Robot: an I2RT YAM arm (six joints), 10 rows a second.
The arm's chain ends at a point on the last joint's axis. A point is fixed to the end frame.
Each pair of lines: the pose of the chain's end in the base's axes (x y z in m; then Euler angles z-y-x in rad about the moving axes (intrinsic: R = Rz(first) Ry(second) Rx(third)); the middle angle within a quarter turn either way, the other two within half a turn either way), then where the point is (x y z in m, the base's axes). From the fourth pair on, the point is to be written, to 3 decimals.
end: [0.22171 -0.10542 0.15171 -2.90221 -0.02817 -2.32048]
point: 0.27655 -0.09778 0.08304
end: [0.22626 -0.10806 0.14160 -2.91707 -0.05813 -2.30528]
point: 0.27941 -0.10269 0.07140
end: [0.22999 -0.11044 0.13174 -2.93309 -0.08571 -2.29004]
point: 0.28153 -0.10733 0.06022
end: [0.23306 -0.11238 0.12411 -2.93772 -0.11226 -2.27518]
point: 0.283 -0.111 0.051
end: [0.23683 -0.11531 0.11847 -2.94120 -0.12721 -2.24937]
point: 0.286 -0.116 0.045
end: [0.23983 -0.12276 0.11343 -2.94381 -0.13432 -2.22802]
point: 0.289 -0.125 0.040
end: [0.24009 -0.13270 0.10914 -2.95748 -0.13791 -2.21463]
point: 0.289 -0.136 0.036
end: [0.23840 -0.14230 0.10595 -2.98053 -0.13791 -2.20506]
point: 0.287 -0.148 0.033
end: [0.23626 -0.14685 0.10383 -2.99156 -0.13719 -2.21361]
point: 0.285 -0.152 0.031
